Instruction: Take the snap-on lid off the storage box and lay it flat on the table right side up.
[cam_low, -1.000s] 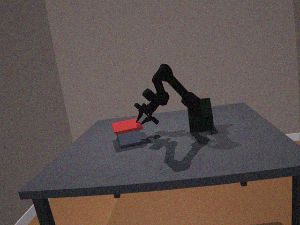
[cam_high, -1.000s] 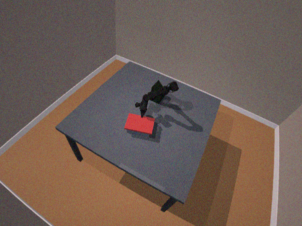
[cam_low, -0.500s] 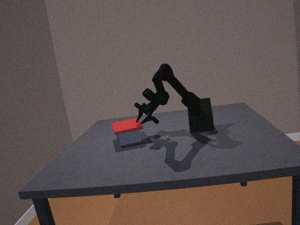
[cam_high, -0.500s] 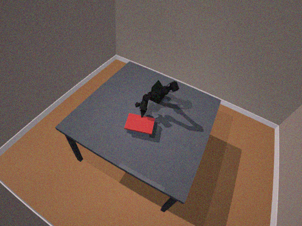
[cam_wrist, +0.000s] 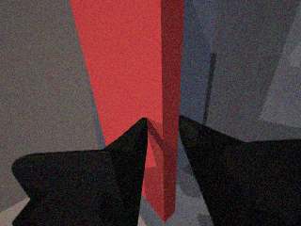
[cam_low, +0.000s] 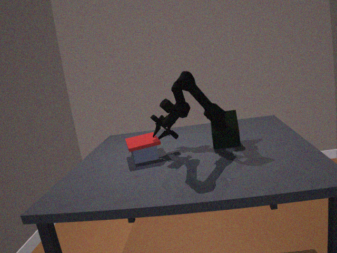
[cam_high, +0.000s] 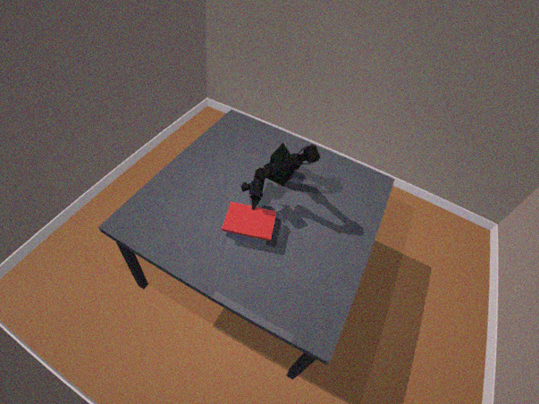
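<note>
Right now the red lid is 7 cm ahead of my gripper tip and 3 cm to the left of it. Round my gripper tip: storage box 7 cm ahead, 3 cm to the left, 5 cm below.
</note>
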